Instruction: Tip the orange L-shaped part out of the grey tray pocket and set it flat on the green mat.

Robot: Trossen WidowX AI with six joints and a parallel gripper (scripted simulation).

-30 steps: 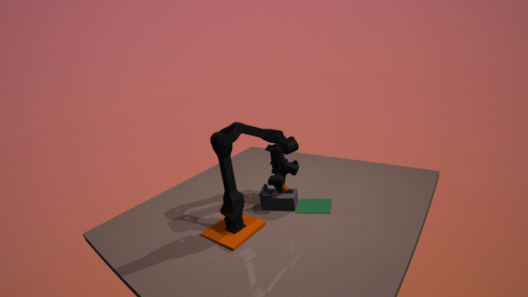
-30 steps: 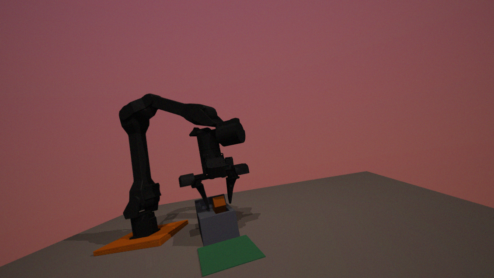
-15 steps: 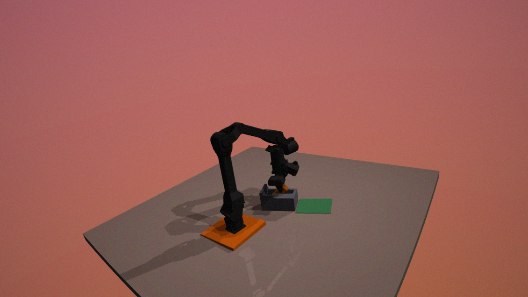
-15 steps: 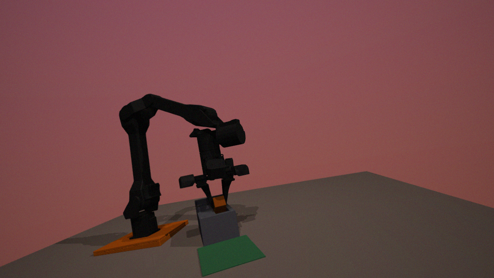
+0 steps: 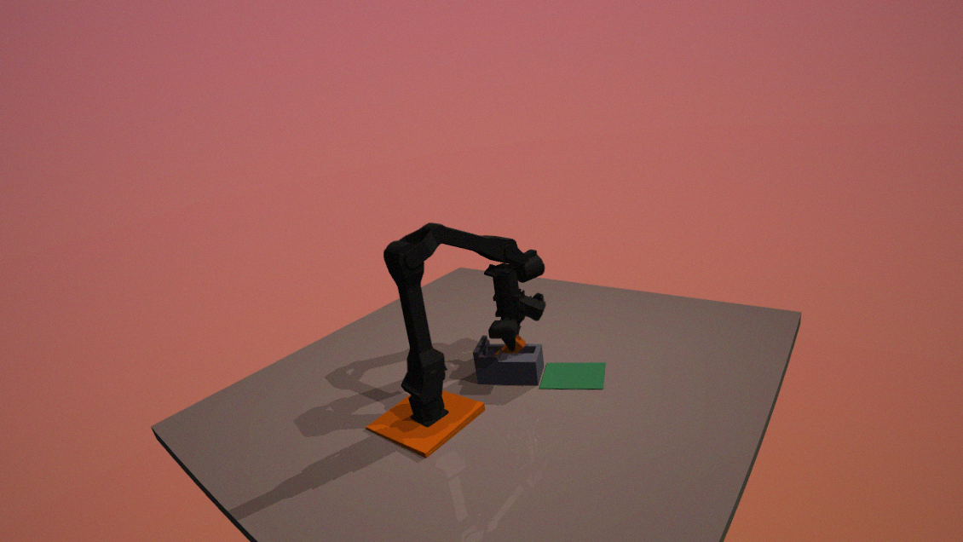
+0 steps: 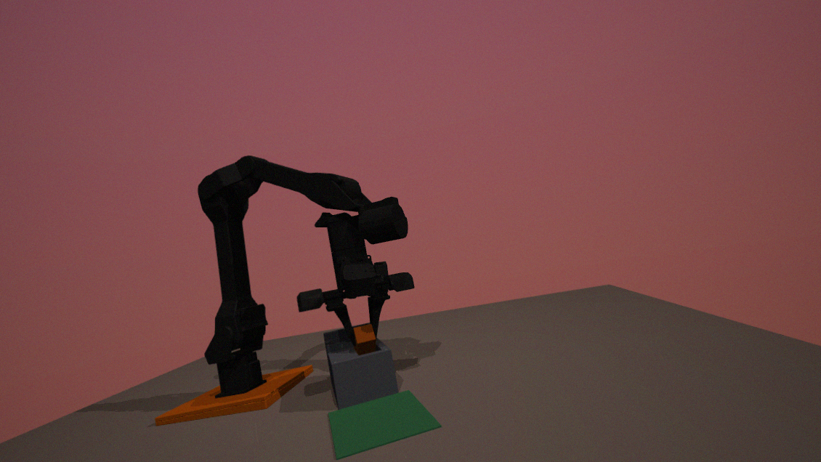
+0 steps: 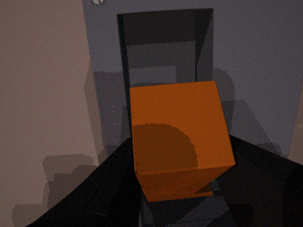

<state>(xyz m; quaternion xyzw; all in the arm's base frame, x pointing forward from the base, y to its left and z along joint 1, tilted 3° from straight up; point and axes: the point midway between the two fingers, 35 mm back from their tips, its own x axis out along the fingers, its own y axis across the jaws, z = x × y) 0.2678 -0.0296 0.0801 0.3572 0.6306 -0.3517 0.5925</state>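
My gripper tip is now 6 cm short of the green mat, 13 cm to the left of it and 8 cm above it. Round my gripper tip: orange L-shaped part: 3 cm behind, 2 cm to the left, 3 cm below.
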